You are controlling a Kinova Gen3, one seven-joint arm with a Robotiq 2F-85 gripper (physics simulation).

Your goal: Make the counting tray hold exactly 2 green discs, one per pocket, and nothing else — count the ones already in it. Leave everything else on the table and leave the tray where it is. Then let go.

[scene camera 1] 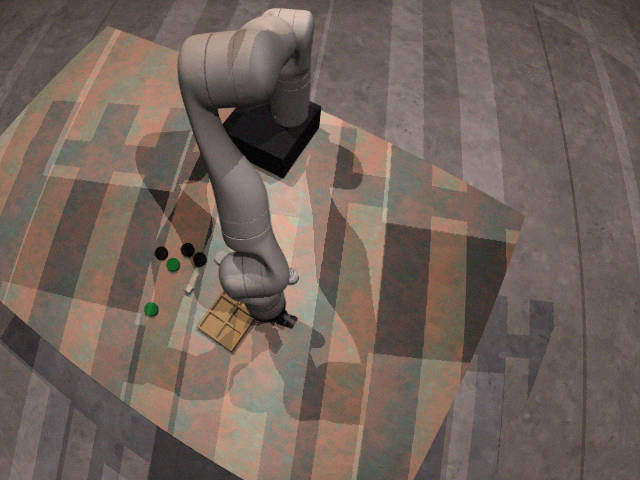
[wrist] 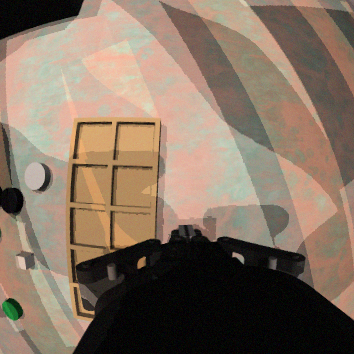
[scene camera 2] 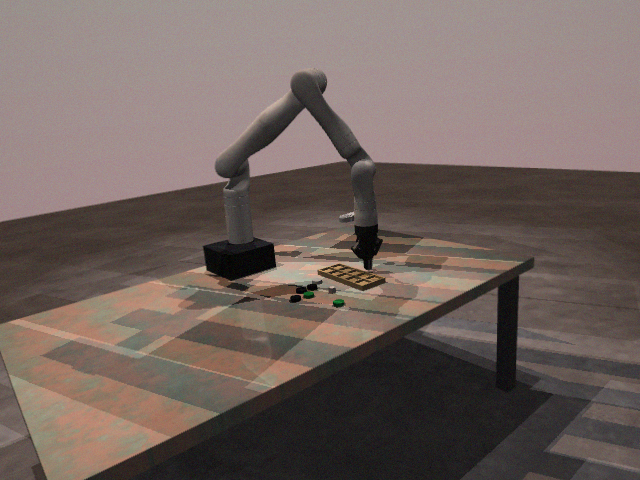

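The tan counting tray (scene camera 1: 209, 311) (scene camera 2: 341, 279) (wrist: 114, 120) lies flat on the table, and all its pockets that I can see are empty. In the wrist view my fingers hide its near end. Two green discs lie on the table beside the tray's long side: one (scene camera 1: 172, 264) (scene camera 2: 309, 294) among the black discs and one (scene camera 1: 150, 309) (scene camera 2: 338, 302) (wrist: 12, 309) alone. My gripper (scene camera 1: 286, 319) (scene camera 2: 367, 266) (wrist: 184, 233) is shut and empty. It hangs low over the table beside the tray's other long side.
Three black discs (scene camera 1: 161, 252) (scene camera 1: 188, 250) (scene camera 1: 200, 259) lie around the first green disc. A white disc (wrist: 36, 175) and a small white cube (scene camera 1: 190, 285) (wrist: 24, 260) lie beside the tray. The arm's black base (scene camera 1: 270, 135) stands at the back.
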